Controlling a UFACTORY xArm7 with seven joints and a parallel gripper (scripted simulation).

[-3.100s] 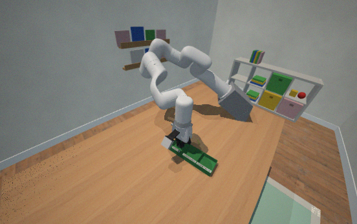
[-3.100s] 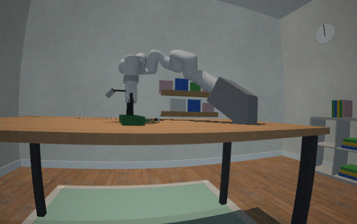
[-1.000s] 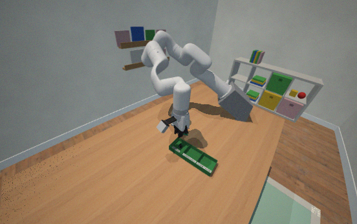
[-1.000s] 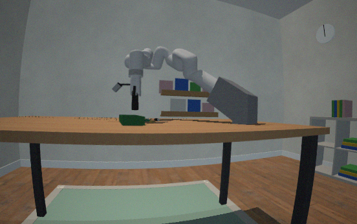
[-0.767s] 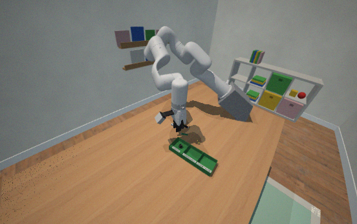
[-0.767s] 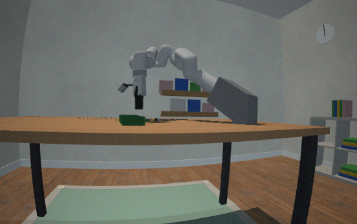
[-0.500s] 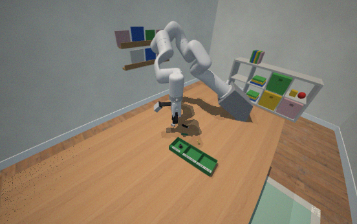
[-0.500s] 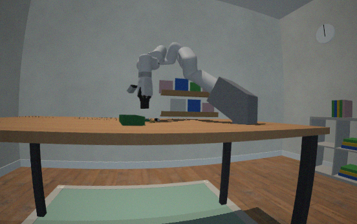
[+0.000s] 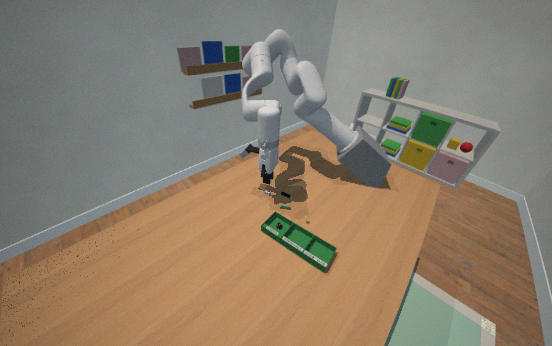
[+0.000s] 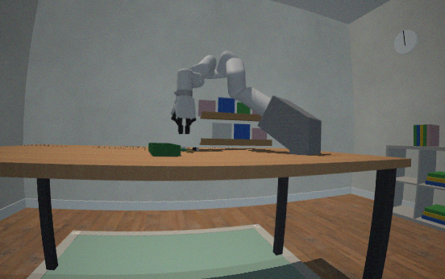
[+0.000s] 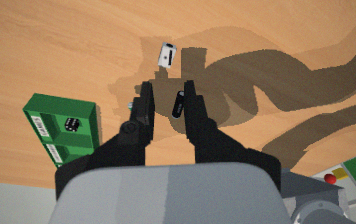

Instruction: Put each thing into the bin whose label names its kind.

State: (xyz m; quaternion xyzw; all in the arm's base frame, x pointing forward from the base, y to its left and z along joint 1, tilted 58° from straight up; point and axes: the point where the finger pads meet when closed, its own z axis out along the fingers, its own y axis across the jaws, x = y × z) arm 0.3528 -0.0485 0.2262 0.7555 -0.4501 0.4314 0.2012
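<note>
Now: hand 80 mm above the white-grey piece. The rest, counted from my hand: black die 140 mm to the left, 130 mm ahead, 80 mm below; then green battery 110 mm to the left, 90 mm below, 30 mm ahead; then black battery 90 mm below, 80 mm to the left, 30 mm behind.
</note>
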